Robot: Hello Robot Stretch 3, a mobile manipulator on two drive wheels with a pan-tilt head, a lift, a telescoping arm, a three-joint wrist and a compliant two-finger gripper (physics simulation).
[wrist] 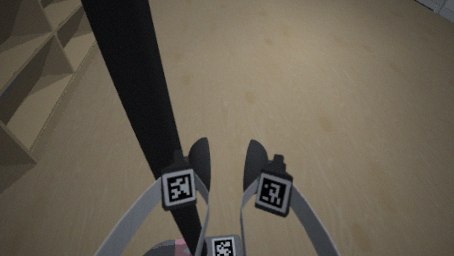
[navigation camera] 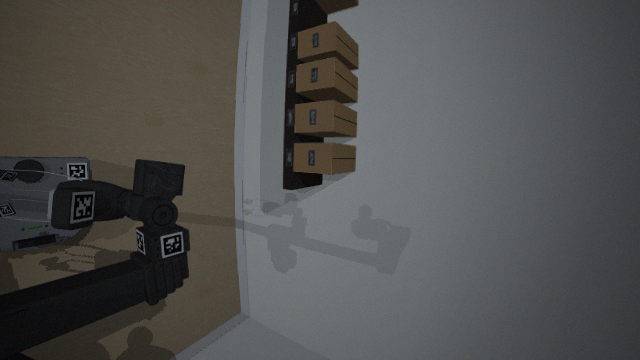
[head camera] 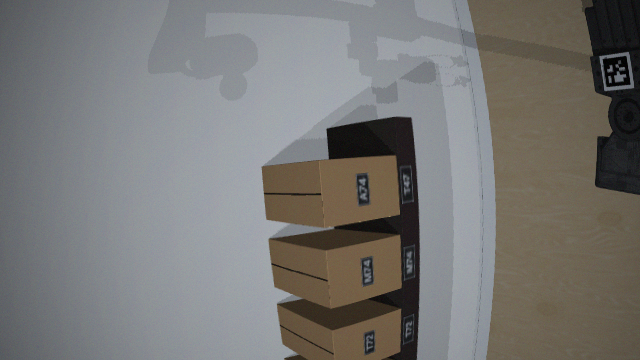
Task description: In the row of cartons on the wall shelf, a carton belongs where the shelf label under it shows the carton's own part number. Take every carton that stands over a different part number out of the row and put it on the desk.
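Frame: origin at the robot's base, x ahead, y left, z up, level; metres.
Seen in the pictures: gripper, fingertip midpoint: (wrist: 228, 157); robot's base at its link origin: (navigation camera: 30, 169).
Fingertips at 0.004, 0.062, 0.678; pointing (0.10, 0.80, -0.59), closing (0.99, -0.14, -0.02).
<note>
Pixels of each thing's top centre, then the offset from my fingertips to it, as dx, dy, dz. "spot": a spot on its surface instead. Level surfaces: height alone.
- label T47 at a spot on its surface: (head camera: 407, 184) spot: +0.064, -0.811, -0.004
- Carton M74 at its top centre: (head camera: 296, 271) (navigation camera: 346, 120) +0.229, -0.940, +0.195
- label M74 at a spot on its surface: (head camera: 409, 262) spot: +0.228, -0.808, -0.002
- Carton T72 at its top centre: (head camera: 304, 338) (navigation camera: 347, 81) +0.396, -0.937, +0.195
- label T72 at a spot on its surface: (head camera: 408, 329) spot: +0.393, -0.805, -0.002
- floor at its surface level: dz -0.678
In the head view, carton A74 (head camera: 340, 192) (navigation camera: 324, 159) stands at the shelf's end, over label T47 (head camera: 407, 184). Carton M74 (head camera: 345, 280) (navigation camera: 325, 121) stands over label M74 (head camera: 409, 262). Carton T72 (head camera: 347, 340) (navigation camera: 325, 82) stands over label T72 (head camera: 408, 329). The dark wall shelf (head camera: 410, 222) (navigation camera: 290, 181) carries more cartons, partly cut off; their numbers are too small to read in the navigation view. My gripper (wrist: 228, 157) is open and empty in the wrist view, its fingers apart above the floor, away from the cartons. The desk does not show.
A wooden compartment shelf (wrist: 12, 157) stands at the left of the wrist view. My dark mast (wrist: 135, 75) crosses that view. In the navigation view, my arm (navigation camera: 75, 295) reaches in over the floor (navigation camera: 165, 75), beside the white wall (navigation camera: 475, 150). A room corner shows below.
</note>
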